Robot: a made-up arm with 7 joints.
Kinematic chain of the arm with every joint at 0, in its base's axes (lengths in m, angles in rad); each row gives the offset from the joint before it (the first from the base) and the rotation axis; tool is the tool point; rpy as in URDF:
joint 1: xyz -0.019 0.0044 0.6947 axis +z
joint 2: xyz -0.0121 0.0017 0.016 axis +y
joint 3: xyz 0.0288 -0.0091 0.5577 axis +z
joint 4: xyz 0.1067 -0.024 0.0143 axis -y
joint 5: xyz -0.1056 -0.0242 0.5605 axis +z
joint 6: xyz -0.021 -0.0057 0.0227 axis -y
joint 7: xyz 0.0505 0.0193 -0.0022 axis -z
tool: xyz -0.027 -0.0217 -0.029 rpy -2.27 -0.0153 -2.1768
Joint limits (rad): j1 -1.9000..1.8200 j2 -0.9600..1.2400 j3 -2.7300..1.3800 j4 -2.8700..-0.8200 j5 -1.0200..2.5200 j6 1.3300..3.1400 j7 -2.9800..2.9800
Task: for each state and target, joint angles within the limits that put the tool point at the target. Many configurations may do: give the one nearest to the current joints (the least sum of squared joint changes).
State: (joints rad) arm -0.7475 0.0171 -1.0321 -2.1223 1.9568 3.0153 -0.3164
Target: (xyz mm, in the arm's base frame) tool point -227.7 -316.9 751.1
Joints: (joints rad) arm -0.8925 -0.2431 -1.0383 -2.8266 2.0308 3.0964 -0.3455
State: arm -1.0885 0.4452 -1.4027 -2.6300 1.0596 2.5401 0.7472
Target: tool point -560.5 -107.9 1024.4
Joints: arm -1.1379 0.6187 -1.9971 -2.4246 1.0789 2.5646 0.7348
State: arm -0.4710 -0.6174 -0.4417 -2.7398 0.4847 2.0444 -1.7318
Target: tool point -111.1 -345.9 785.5
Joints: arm -0.6780 -0.5834 -1.0093 -2.8700 0.5652 1.3300 -1.4122
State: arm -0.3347 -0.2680 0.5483 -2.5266 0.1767 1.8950 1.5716
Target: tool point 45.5 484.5 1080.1
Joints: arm 0.2146 -0.7298 0.9382 -2.4690 0.1683 1.8630 1.5561
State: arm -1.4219 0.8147 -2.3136 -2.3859 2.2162 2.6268 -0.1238
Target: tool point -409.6 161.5 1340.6
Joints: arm -1.5022 0.7569 -2.4834 -2.0765 2.1997 2.6211 -0.1117
